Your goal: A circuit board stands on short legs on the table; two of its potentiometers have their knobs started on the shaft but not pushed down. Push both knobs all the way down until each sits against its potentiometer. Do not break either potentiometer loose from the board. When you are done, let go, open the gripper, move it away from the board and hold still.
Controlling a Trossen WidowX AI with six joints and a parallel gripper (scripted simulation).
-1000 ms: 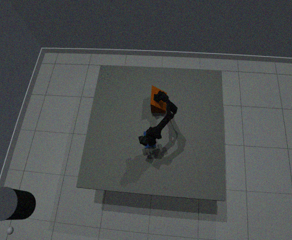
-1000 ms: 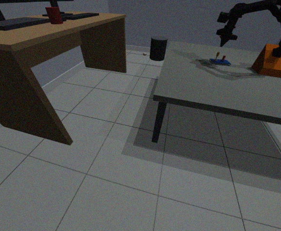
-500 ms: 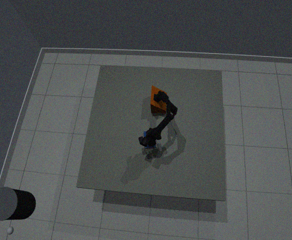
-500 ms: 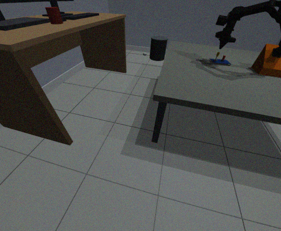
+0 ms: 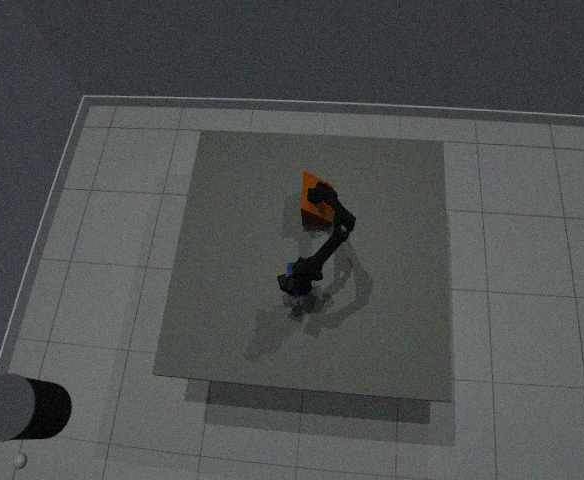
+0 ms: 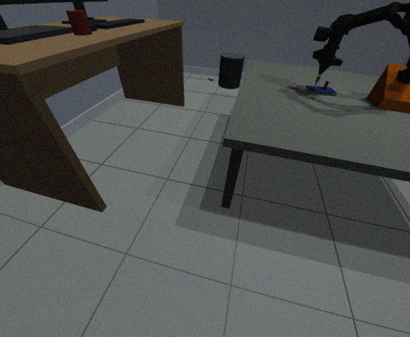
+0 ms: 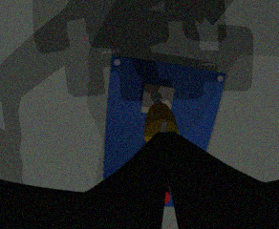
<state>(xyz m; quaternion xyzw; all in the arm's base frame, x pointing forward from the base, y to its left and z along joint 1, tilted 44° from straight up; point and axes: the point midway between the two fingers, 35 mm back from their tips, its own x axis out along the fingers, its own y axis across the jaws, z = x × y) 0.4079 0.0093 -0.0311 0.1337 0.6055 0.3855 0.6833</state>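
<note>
Right now my gripper tip is 2 cm above the yellow knob. Also, from my gripper tip: red knob 7 cm behind, 2 cm to the right, 5 cm below.
</note>
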